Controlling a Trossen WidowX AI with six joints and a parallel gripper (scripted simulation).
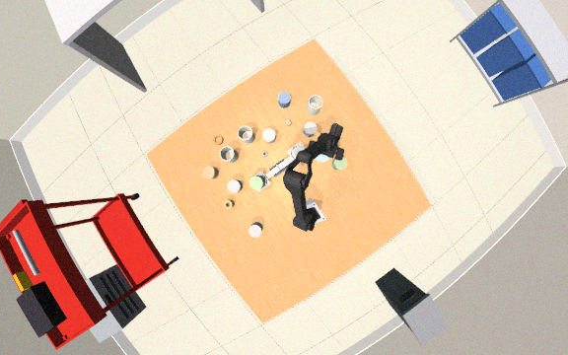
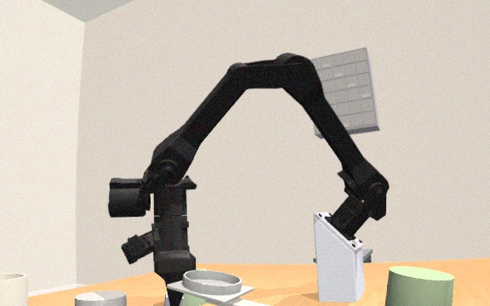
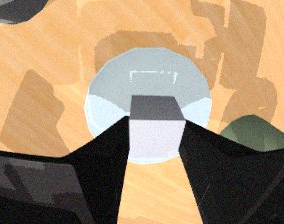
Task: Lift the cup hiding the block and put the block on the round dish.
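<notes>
Now: the grey block 10 mm above my gripper tip. From my gripper tip the other things lie so: pale blue round dish (10 mm below); then green cup (100 mm behind, 60 mm to the right, 20 mm above); then pink block (30 mm ahead, 120 mm to the right, 10 mm below).
</notes>
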